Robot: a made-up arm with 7 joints. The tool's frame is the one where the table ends. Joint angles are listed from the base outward.
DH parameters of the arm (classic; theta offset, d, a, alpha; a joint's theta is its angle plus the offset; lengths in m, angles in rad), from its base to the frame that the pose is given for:
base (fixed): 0.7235 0 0.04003 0
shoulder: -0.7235 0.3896 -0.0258 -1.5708
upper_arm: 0 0.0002 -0.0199 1.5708
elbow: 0 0.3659 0.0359 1.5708
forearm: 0 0.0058 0.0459 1.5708
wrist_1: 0 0.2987 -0.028 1.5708
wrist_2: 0 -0.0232 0.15 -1.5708
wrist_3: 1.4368 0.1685 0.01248 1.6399
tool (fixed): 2.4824 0.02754 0 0
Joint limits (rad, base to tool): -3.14..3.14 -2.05..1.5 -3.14..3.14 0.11..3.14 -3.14..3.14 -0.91..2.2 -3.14..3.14
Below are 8 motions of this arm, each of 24 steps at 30 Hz.
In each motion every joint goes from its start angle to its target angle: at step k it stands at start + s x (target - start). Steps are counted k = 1, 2, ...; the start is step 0. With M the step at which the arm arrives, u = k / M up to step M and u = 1 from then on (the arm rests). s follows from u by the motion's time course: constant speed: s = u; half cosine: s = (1 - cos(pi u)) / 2; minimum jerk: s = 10 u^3 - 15 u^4 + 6 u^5.
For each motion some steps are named. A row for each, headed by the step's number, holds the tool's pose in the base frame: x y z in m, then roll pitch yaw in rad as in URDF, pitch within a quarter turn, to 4 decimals.
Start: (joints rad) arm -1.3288 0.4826 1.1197 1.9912 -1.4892 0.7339 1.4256
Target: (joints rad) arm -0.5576 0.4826 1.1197 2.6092 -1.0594 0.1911 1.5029
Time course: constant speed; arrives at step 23
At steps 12, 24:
12: 0.5483 -0.1467 1.0316 0.2775 -0.6246 0.4382
24: 0.4498 -0.0335 1.1373 -0.0217 -1.1010 1.1783

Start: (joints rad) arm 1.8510 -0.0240 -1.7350 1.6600 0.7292 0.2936 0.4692
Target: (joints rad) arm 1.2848 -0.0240 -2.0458 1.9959 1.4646 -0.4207 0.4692
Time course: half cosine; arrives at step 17
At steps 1, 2, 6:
1: 0.5863 -0.0691 0.8795 0.9264 -0.6997 0.7395
2: 0.5815 -0.0849 0.8843 0.9310 -0.7284 0.7034
6: 0.5093 -0.2272 0.9208 1.0425 -0.9926 0.2947

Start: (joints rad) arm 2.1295 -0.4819 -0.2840 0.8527 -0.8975 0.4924 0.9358
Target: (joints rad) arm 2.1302 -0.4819 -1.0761 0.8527 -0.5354 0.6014 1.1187
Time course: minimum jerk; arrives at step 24
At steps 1, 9, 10, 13, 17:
1: -0.0173 0.3863 0.6932 0.3580 0.3948 2.5339
9: 0.0978 0.4064 0.6643 0.5766 0.2972 2.3413
10: 0.1273 0.4072 0.6547 0.6339 0.2767 2.2877
13: 0.2195 0.3973 0.6184 0.8201 0.2262 2.1060
17: 0.3164 0.3633 0.5681 1.0368 0.2002 1.8817

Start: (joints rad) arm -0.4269 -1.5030 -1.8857 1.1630 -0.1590 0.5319 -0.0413
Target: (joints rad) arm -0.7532 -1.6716 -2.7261 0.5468 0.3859 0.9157 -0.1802
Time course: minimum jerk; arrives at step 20
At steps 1, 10, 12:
1: -0.4412 -0.3354 0.1838 1.4417 -0.5940 -0.9941
10: -0.2007 -0.2118 0.0282 2.3366 -0.6837 -1.3791
12: -0.1057 -0.1732 0.0286 2.7035 -0.6793 -1.5984

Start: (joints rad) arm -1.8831 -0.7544 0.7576 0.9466 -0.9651 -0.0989 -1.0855
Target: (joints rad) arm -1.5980 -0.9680 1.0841 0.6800 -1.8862 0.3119 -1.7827
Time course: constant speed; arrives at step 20
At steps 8, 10, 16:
8: 0.4340 -0.0639 0.5814 2.8358 -0.1609 -2.0970
10: 0.4275 -0.0555 0.5544 2.7105 -0.3184 -2.0554
16: 0.3993 -0.0365 0.4926 2.2391 -0.7710 -1.7561

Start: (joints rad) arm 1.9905 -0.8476 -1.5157 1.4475 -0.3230 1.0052 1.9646
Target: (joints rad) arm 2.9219 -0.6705 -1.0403 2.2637 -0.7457 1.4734 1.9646
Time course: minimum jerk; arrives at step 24
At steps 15, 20, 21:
15: 0.5600 0.3061 0.8090 1.8780 -0.1114 0.8950
20: 0.4922 0.3685 0.8861 1.8626 -0.2079 1.0448
21: 0.4865 0.3725 0.8916 1.8633 -0.2148 1.0565

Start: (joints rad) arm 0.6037 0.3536 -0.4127 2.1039 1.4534 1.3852 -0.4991
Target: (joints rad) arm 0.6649 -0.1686 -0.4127 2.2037 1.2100 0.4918 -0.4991
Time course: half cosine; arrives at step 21
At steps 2, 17, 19, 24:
2: 0.5765 0.3384 0.8302 0.5577 -0.3972 2.2548
17: 0.3660 0.0108 1.1423 -0.2940 -0.5496 1.8866
19: 0.3404 -0.0185 1.1539 -0.3609 -0.5857 1.8748
24: 0.3313 -0.0286 1.1573 -0.3842 -0.5987 1.8715

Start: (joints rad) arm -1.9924 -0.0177 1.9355 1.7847 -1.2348 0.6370 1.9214
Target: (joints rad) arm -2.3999 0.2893 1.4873 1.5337 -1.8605 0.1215 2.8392
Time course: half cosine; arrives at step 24
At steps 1, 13, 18, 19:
1: 0.5669 0.0043 0.9426 0.3611 -0.4892 0.1386
13: 0.4756 -0.2465 0.8818 0.5883 -0.7277 -0.2291
18: 0.3962 -0.3466 0.8203 0.7960 -0.7703 -0.4571
19: 0.3827 -0.3592 0.8096 0.8328 -0.7714 -0.4946

